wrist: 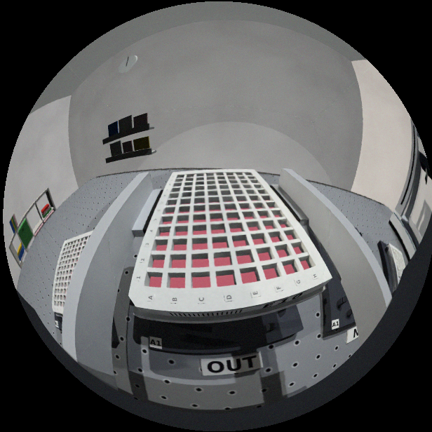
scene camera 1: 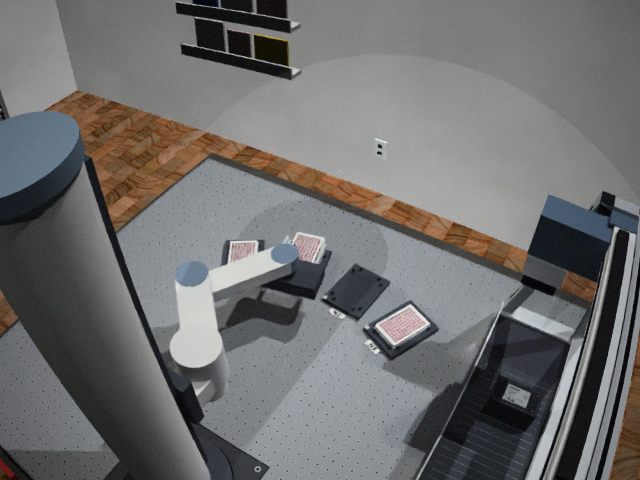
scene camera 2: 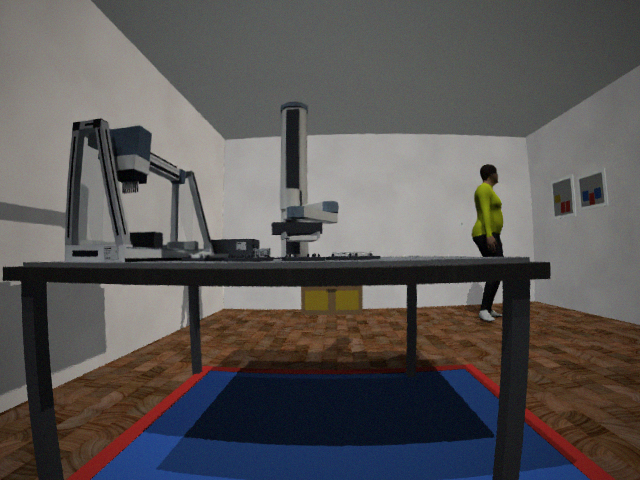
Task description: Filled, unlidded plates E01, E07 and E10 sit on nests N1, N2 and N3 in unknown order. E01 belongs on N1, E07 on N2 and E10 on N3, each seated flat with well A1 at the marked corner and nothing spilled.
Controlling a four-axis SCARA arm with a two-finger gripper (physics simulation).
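Places are measured from the arm's base along level axes (x ahead, y left, z up), in metres.
Pixels of known places: gripper, fingertip midpoint: [scene camera 1: 306, 242] [scene camera 2: 302, 234].
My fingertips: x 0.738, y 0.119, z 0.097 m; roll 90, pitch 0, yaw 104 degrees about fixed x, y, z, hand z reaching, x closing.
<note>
Ahead of a thing's pixels: the offset from my fingertips to its top centre. "spot": to the spot under its first point.
My gripper [scene camera 1: 308, 248] [scene camera 2: 303, 237] [wrist: 217, 178] is shut on plate E10 {dx -0.023, dy -0.006, dz -0.006 m} [scene camera 1: 309, 245] [wrist: 215, 255], holding it by its sides above the nest marked OUT [wrist: 215, 335]. E10 looks level, red in its wells, its A corner on the same side as the nest's A1 mark. Nest N2 {dx -0.024, dy -0.180, dz -0.062 m} [scene camera 1: 356, 290] [wrist: 340, 312] holds no plate. A filled plate {dx -0.081, dy -0.347, dz -0.058 m} [scene camera 1: 402, 324] sits on the nest {spot: dx -0.043, dy -0.421, dz -0.072 m} [scene camera 1: 432, 328] to the right of N2. Another filled plate {dx -0.096, dy +0.164, dz -0.058 m} [scene camera 1: 242, 251] [scene camera 2: 354, 254] [wrist: 70, 270] sits on the left nest. Their names cannot be read. The arm and gripper hide most of OUT in scene camera 1.
A gantry machine with a blue head [scene camera 1: 571, 232] [scene camera 2: 131, 147] stands at the side beyond the right nest, over a dark deck holding a black box {spot: dx -0.233, dy -0.688, dz +0.035 m} [scene camera 1: 511, 403]. The arm's column [scene camera 1: 98, 320] [scene camera 2: 293, 149] rises from the table. A person [scene camera 2: 488, 211] stands beyond the table.
</note>
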